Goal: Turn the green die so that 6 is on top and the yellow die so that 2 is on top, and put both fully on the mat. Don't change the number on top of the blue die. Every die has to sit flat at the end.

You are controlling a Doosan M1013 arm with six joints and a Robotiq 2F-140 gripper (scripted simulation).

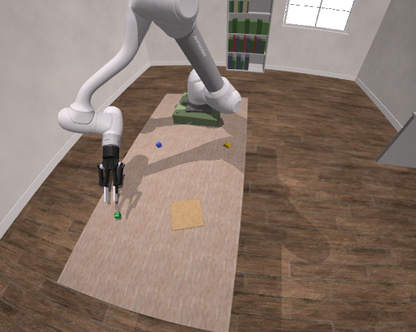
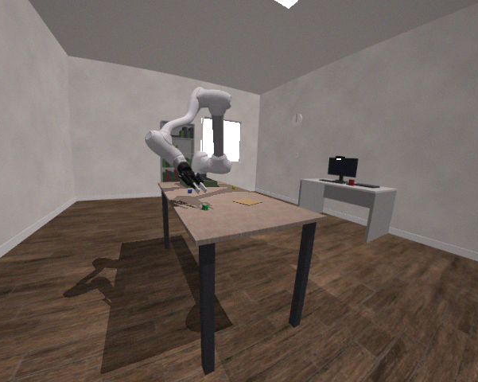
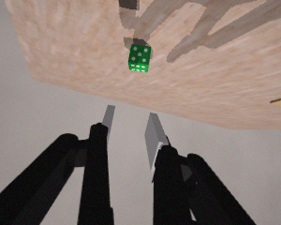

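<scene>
My hand is 5 cm short of the green die, 1 cm to the right of it and 10 cm above it. Round my hand: tan mat 1 cm ahead, 33 cm to the left, 11 cm below; then blue die 43 cm behind, 10 cm to the left, 10 cm below; then yellow die 44 cm behind, 51 cm to the left, 10 cm below.
</scene>
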